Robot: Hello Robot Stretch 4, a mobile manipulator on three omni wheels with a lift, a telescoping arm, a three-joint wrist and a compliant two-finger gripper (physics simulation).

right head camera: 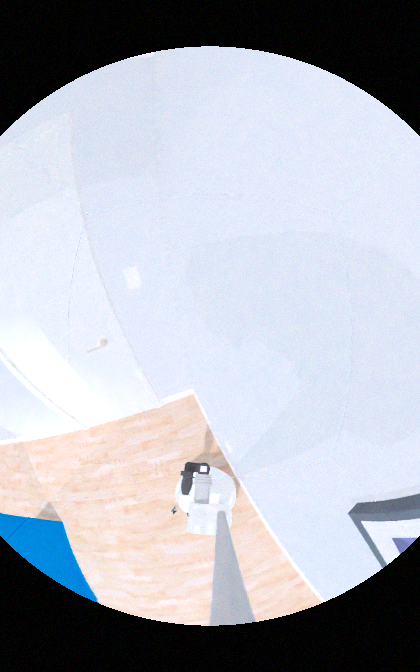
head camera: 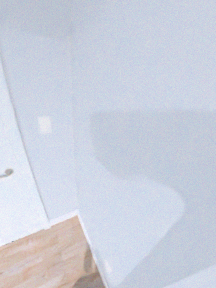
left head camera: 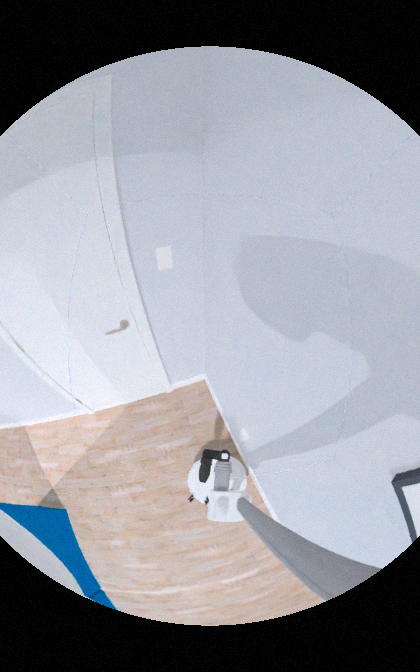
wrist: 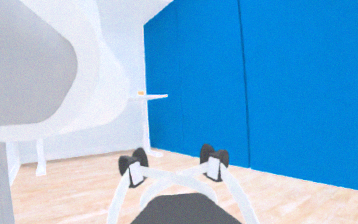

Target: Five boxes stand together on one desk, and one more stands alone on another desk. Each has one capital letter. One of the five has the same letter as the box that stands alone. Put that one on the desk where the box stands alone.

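Places are measured from the robot's base along level axes (x ahead, y left, z up), in metres.
Where they show: gripper, fingertip midpoint: (wrist: pixel 173 158).
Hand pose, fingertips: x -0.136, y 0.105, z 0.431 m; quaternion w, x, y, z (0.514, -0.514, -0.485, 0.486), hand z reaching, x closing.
After its pixels a point has its place.
My gripper (wrist: pixel 173 158) @(y 0.105, x -0.136, z 0.431 m) is open in the wrist view, with its two dark fingertips apart and no thing between them. In the wrist view a white desk (wrist: pixel 157 96) @(y 0.112, x -2.368, z 0.673 m) stands far off at the left of the blue wall. A small orange box (wrist: pixel 141 93) @(y -0.070, x -2.369, z 0.718 m) is on it, too small for its letter to be read. The rest of that desk is hidden behind the white and grey robot part at the left. No box or desk shows in the three head views.
A white door (left head camera: pixel 75 300) (right head camera: pixel 55 300) and a room corner are in front. A pale wall runs close along the right, with a framed picture (left head camera: pixel 402 505) (right head camera: pixel 367 540). A blue partition (left head camera: pixel 55 535) (right head camera: pixel 40 545) (wrist: pixel 300 90) @(y 1.049, x -1.156, z 0.581 m) stands at the lower left in both side head views.
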